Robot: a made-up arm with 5 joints.
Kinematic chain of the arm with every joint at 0, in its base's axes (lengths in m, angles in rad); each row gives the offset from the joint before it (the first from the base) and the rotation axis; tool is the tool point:
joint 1: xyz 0 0 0.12 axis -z
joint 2: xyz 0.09 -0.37 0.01 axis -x
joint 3: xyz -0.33 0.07 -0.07 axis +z
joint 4: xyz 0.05 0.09 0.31 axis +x
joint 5: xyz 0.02 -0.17 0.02 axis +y
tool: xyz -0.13 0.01 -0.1
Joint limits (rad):
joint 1: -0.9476..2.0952
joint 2: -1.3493..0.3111
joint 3: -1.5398..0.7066
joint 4: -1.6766..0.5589
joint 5: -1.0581..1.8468
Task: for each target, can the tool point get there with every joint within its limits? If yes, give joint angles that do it. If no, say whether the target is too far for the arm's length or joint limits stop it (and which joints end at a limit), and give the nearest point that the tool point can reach.
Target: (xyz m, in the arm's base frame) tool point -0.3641 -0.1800 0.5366
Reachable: yes | joints 0.0376 -0.0013 0.2374 -1.4478 0.9123
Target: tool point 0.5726 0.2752 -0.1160
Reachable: no: joint limits stop it (at a limit: joint 1, joint 2, joint 4, joint 5) | nearest point 0.2236 0.2694 0.3923 | short by 0.617 m
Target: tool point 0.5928 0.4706 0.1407
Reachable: no: joint limits stop it (at a limit: joint 1, joint 2, joint 3, joint 4, joint 5) | nearest point 0.2248 0.3479 0.4046 | short by 0.469 m
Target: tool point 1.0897 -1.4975 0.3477
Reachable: no: too far | nearest point 0.4705 -0.7136 0.3647 | short by 0.999 m
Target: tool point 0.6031 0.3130 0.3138
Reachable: no: joint limits stop it (at a limit: joint 1, joint 2, joint 4, joint 5) | nearest point 0.2269 0.3074 0.3975 | short by 0.385 m
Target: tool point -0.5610 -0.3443 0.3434
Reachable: yes | joints 0.4759 -0.7866 -0.1324 -0.0433 0.7806
